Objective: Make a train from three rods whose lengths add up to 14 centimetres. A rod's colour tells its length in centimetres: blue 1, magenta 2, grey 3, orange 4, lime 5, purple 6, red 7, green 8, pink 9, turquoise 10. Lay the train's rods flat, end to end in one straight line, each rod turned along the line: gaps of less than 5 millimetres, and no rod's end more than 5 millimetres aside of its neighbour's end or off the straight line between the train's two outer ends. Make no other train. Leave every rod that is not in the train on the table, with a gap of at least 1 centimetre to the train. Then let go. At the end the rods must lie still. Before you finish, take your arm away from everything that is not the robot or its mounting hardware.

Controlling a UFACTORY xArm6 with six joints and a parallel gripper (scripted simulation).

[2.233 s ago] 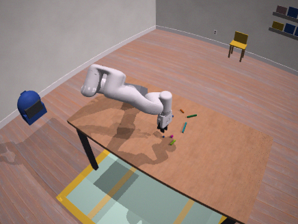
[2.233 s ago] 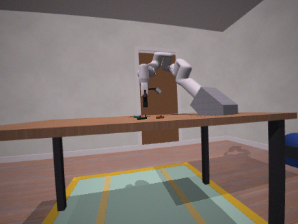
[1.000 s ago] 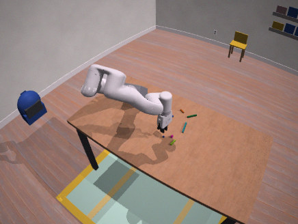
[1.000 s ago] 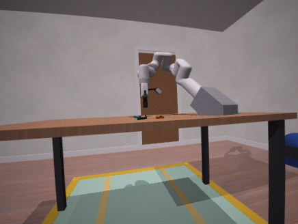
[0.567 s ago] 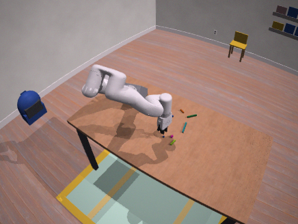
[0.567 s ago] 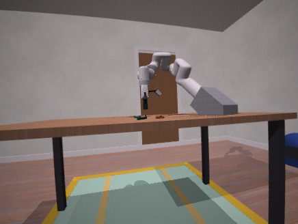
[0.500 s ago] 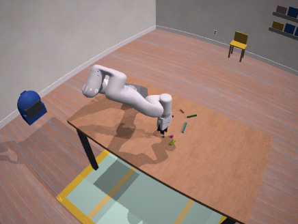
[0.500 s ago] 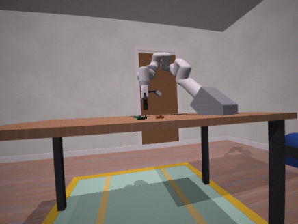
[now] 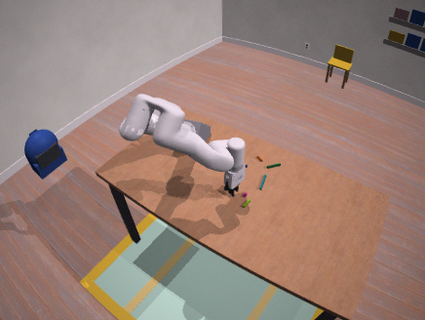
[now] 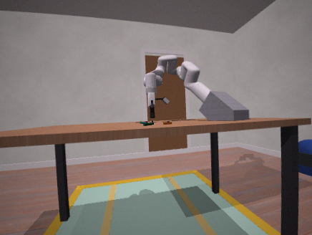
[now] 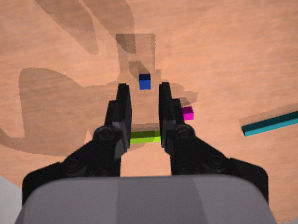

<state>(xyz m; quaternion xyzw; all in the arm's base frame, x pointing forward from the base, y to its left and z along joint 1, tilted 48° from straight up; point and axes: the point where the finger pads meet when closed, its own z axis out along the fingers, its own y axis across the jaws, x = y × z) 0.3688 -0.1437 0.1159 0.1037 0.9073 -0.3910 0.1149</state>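
My gripper is now 50 mm short of the magenta rod, 40 mm above it and 30 mm to the right of it. The rest, counted from my hand: turquoise rod: 140 mm to the left, 100 mm ahead, 40 mm below; orange rod: 300 mm to the left, 40 mm below, 30 mm ahead; lime rod: 80 mm ahead, 40 mm below, 20 mm to the right.
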